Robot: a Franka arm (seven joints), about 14 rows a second.
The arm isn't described. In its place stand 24 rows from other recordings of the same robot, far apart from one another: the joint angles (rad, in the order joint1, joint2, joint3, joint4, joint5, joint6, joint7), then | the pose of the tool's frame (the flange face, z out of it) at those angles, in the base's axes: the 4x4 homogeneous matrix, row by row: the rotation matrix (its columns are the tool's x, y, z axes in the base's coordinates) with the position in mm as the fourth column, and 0 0 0 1 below.
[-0.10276 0.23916 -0.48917 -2.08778 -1.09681 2.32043 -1.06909] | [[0.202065 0.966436 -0.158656 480.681], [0.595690 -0.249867 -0.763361 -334.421], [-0.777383 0.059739 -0.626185 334.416], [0 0 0 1]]
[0.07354 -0.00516 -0.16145 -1.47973 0.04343 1.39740 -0.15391] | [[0.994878 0.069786 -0.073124 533.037], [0.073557 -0.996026 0.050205 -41.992], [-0.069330 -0.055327 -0.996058 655.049], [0 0 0 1]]
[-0.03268 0.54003 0.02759 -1.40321 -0.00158 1.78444 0.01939] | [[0.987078 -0.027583 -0.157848 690.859], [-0.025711 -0.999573 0.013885 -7.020], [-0.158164 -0.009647 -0.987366 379.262], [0 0 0 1]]
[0.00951 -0.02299 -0.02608 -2.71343 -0.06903 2.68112 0.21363] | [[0.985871 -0.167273 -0.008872 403.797], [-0.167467 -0.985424 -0.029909 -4.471], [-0.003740 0.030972 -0.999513 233.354], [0 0 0 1]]
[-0.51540 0.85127 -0.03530 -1.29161 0.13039 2.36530 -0.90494] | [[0.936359 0.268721 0.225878 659.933], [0.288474 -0.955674 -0.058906 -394.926], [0.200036 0.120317 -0.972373 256.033], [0 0 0 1]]
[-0.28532 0.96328 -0.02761 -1.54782 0.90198 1.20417 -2.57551] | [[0.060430 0.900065 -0.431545 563.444], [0.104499 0.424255 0.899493 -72.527], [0.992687 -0.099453 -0.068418 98.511], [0 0 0 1]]
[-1.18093 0.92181 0.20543 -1.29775 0.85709 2.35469 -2.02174] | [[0.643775 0.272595 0.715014 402.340], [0.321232 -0.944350 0.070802 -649.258], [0.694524 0.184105 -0.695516 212.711], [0 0 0 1]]
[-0.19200 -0.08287 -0.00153 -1.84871 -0.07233 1.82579 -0.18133] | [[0.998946 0.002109 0.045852 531.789], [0.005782 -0.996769 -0.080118 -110.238], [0.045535 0.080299 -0.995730 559.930], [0 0 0 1]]
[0.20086 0.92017 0.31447 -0.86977 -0.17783 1.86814 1.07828] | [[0.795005 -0.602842 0.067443 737.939], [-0.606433 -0.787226 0.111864 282.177], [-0.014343 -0.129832 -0.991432 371.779], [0 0 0 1]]
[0.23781 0.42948 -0.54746 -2.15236 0.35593 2.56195 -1.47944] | [[0.603378 0.795513 0.055617 544.458], [0.797455 -0.601899 -0.042224 -178.719], [-0.000114 0.069829 -0.997559 231.044], [0 0 0 1]]
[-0.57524 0.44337 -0.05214 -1.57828 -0.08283 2.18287 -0.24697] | [[0.940373 -0.330714 0.079547 564.353], [-0.314441 -0.934386 -0.167479 -406.851], [0.129715 0.132480 -0.982661 399.036], [0 0 0 1]]
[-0.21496 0.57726 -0.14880 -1.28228 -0.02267 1.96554 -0.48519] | [[0.985898 0.151633 0.070806 691.778], [0.159960 -0.978200 -0.132430 -237.952], [0.049181 0.141888 -0.988660 428.955], [0 0 0 1]]
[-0.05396 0.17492 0.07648 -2.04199 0.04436 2.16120 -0.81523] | [[0.688521 0.723070 -0.055747 574.260], [0.725210 -0.686787 0.048924 13.769], [-0.002911 -0.074113 -0.997246 353.096], [0 0 0 1]]
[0.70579 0.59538 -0.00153 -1.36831 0.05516 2.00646 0.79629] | [[0.993517 -0.113677 0.001163 549.760], [-0.113509 -0.991378 0.065465 471.703], [-0.006289 -0.065172 -0.997854 374.496], [0 0 0 1]]
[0.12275 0.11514 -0.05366 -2.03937 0.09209 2.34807 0.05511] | [[0.981222 -0.035522 0.189581 589.555], [-0.050135 -0.996082 0.072850 42.804], [0.186250 -0.080987 -0.979159 406.701], [0 0 0 1]]
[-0.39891 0.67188 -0.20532 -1.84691 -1.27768 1.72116 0.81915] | [[0.768808 -0.032352 -0.638661 444.090], [-0.631971 -0.191045 -0.751076 -406.673], [-0.097714 0.981048 -0.167322 184.543], [0 0 0 1]]
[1.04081 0.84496 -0.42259 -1.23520 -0.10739 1.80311 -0.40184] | [[0.425903 0.898691 0.104692 549.150], [0.828467 -0.340857 -0.444364 475.267], [-0.363661 0.275990 -0.889708 278.168], [0 0 0 1]]
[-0.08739 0.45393 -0.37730 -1.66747 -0.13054 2.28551 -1.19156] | [[0.663680 0.744686 0.070515 625.978], [0.723672 -0.615366 -0.312447 -281.919], [-0.189282 0.258395 -0.947314 378.393], [0 0 0 1]]
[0.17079 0.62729 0.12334 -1.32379 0.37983 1.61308 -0.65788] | [[0.650521 0.641358 -0.406795 654.714], [0.759410 -0.556939 0.336325 219.828], [-0.010855 -0.527711 -0.849355 356.395], [0 0 0 1]]
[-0.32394 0.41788 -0.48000 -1.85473 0.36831 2.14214 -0.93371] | [[0.997704 -0.050983 0.044579 458.792], [-0.056112 -0.990866 0.122622 -427.036], [0.037920 -0.124842 -0.991452 312.236], [0 0 0 1]]
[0.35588 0.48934 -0.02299 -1.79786 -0.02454 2.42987 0.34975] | [[0.989667 0.005567 0.143279 630.402], [0.002486 -0.999762 0.021675 219.293], [0.143365 -0.021095 -0.989445 289.869], [0 0 0 1]]
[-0.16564 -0.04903 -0.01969 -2.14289 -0.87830 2.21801 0.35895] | [[0.984394 -0.091499 0.150319 533.220], [0.029172 -0.757529 -0.652149 -125.361], [0.173543 0.646357 -0.743038 447.119], [0 0 0 1]]
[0.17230 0.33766 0.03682 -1.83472 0.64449 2.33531 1.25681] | [[0.139652 -0.979107 0.147808 635.985], [-0.873069 -0.051328 0.484887 143.191], [-0.467170 -0.196762 -0.861996 366.162], [0 0 0 1]]
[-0.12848 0.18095 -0.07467 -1.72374 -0.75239 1.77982 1.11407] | [[0.499923 -0.848627 -0.172942 585.596], [-0.700402 -0.278696 -0.657088 -178.057], [0.509425 0.449622 -0.733707 487.082], [0 0 0 1]]
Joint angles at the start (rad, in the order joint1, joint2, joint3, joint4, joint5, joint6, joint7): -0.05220 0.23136 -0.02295 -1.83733 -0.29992 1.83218 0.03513
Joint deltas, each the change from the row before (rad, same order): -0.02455 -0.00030 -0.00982 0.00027 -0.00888 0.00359 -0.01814; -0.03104 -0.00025 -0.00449 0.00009 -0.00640 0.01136 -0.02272; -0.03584 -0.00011 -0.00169 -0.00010 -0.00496 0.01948 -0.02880; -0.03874 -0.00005 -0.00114 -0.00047 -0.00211 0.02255 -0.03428; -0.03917 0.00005 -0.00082 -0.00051 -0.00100 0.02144 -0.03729; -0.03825 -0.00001 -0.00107 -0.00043 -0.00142 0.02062 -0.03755; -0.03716 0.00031 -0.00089 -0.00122 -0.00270 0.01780 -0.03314; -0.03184 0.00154 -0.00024 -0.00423 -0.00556 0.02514 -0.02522; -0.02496 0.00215 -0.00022 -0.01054 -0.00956 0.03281 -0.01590; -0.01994 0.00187 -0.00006 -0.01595 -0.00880 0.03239 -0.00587; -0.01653 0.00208 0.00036 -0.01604 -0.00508 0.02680 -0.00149; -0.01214 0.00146 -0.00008 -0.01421 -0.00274 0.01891 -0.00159; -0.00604 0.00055 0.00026 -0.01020 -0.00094 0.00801 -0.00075; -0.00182 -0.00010 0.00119 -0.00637 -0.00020 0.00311 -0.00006; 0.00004 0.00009 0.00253 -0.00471 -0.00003 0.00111 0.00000; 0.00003 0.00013 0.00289 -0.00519 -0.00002 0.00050 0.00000
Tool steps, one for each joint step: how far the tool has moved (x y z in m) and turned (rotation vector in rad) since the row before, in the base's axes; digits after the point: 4 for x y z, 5 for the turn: -0.0021 -0.0205 0.0008 -0.00556 0.00185 -0.01200; -0.0020 -0.0209 0.0010 -0.00092 -0.00416 -0.00805; -0.0021 -0.0219 0.0013 0.00192 -0.01004 -0.00274; -0.0030 -0.0230 0.0012 0.00475 -0.01149 -0.00030; -0.0041 -0.0229 0.0011 0.00538 -0.00977 0.00172; -0.0050 -0.0225 0.0012 0.00397 -0.00896 0.00275; -0.0061 -0.0216 0.0005 0.00187 -0.00596 -0.00024; -0.0052 -0.0181 -0.0010 -0.00244 -0.00989 0.00182; -0.0045 -0.0138 -0.0036 -0.00686 -0.01143 0.00426; -0.0048 -0.0103 -0.0059 -0.00593 -0.00904 -0.00035; -0.0047 -0.0077 -0.0065 -0.00217 -0.00608 -0.00410; -0.0043 -0.0054 -0.0059 0.00044 -0.00183 -0.00361; -0.0030 -0.0022 -0.0043 0.00225 0.00283 -0.00223; -0.0013 0.0003 -0.0026 0.00213 0.00275 0.00038; -0.0003 0.0018 -0.0021 0.00236 0.00307 0.00280; -0.0004 0.0021 -0.0024 0.00280 0.00407 0.00295
